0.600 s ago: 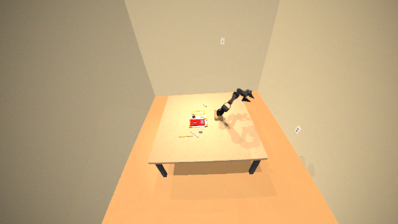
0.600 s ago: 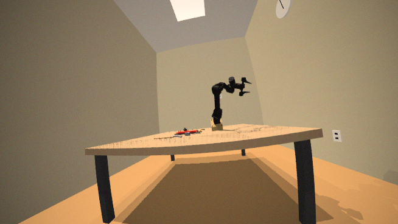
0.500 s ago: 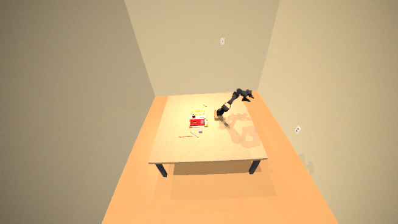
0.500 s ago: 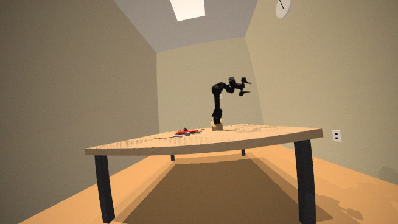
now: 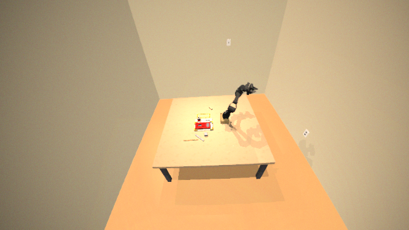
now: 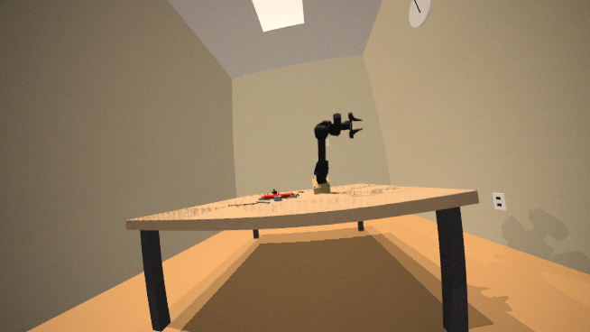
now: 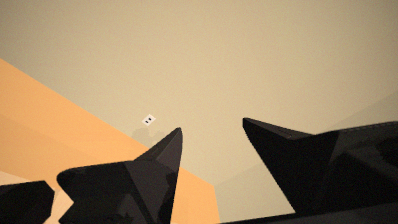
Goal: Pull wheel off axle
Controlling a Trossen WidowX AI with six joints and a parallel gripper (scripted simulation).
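My gripper tip is now 720 mm short of the wheel, 430 mm above it and 70 mm to the left of it. The rest, counted from my gripper tip: grey block 640 mm ahead, 450 mm below, 200 mm to the left; then thin stick 830 mm ahead, 460 mm below, 270 mm to the left.
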